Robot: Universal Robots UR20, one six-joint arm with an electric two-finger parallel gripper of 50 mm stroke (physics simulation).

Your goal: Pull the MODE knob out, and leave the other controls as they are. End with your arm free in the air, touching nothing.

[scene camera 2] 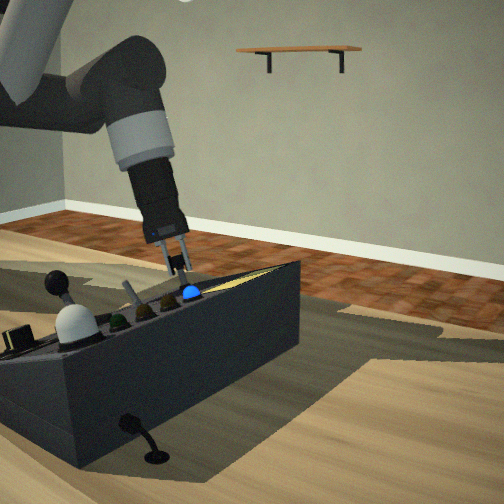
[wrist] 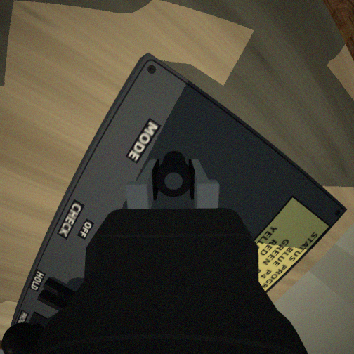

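Observation:
The black MODE knob (scene camera 2: pixel 176 261) (wrist: pixel 173 181) stands above the sloped top of the dark control box (scene camera 2: pixel 200 350) (wrist: pixel 215 130) on a grey stem, which shows below it in the scene view. My gripper (scene camera 2: pixel 180 270) (wrist: pixel 173 171) is shut on the knob, with one finger on each side. The MODE label (wrist: pixel 143 140) is beside it in the wrist view. A blue lamp (scene camera 2: pixel 191 293) near the knob is lit. The knob's foot is hidden in the wrist view.
A grey toggle lever (scene camera 2: pixel 132 293), a black ball lever (scene camera 2: pixel 56 283), a white dome (scene camera 2: pixel 76 324), a dark green lamp (scene camera 2: pixel 118 321) and two brownish lamps (scene camera 2: pixel 145 312) (scene camera 2: pixel 169 302) stand on the box. A black hooked part (scene camera 2: pixel 147 440) is at its front. A yellow status label (wrist: pixel 292 230) lies on the panel.

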